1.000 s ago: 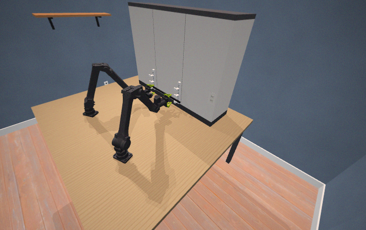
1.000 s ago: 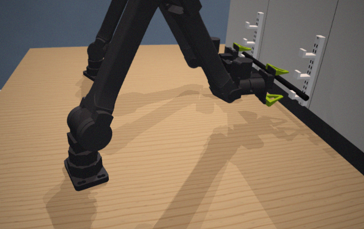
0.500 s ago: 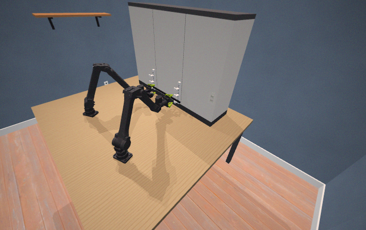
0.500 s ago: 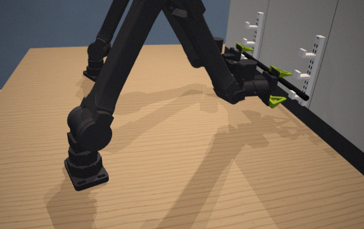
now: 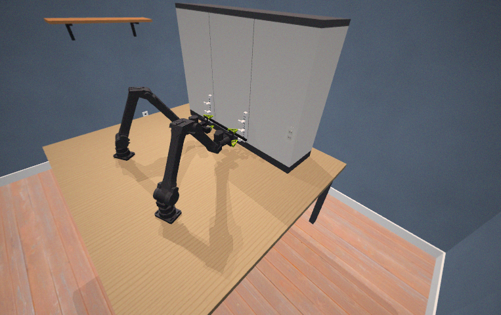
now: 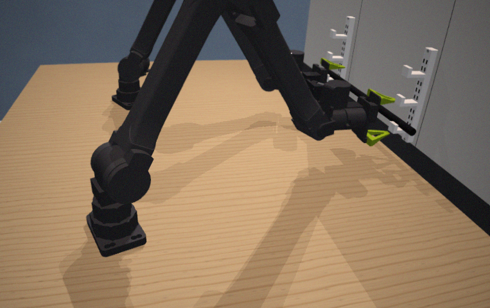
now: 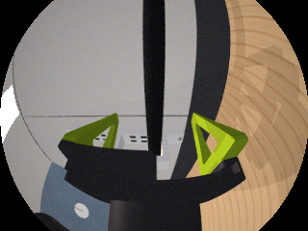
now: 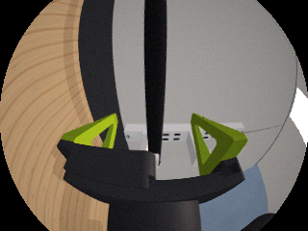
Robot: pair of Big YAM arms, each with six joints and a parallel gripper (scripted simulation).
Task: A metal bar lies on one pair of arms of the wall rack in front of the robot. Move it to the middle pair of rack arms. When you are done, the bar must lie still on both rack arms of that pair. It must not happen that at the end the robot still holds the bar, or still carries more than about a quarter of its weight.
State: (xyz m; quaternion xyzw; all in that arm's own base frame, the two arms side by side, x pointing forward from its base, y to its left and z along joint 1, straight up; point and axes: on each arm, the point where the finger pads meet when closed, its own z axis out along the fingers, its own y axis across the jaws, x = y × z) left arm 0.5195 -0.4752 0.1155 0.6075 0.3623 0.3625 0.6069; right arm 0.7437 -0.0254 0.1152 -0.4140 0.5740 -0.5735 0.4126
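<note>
Right now the metal bar is 15 cm to the right of my left hand and 1 cm ahead of it. Round my left hand: black base strip: 17 cm to the right, 9 cm below, 5 cm ahead; then grey wall panel: 33 cm above, 20 cm ahead, 17 cm to the right.
My right hand is 15 cm to the right of the metal bar. From my right hand the other things lie so: black base strip (4 cm ahead, 13 cm to the left, 9 cm below); grey wall panel (19 cm ahead, 13 cm to the left, 33 cm above).
</note>
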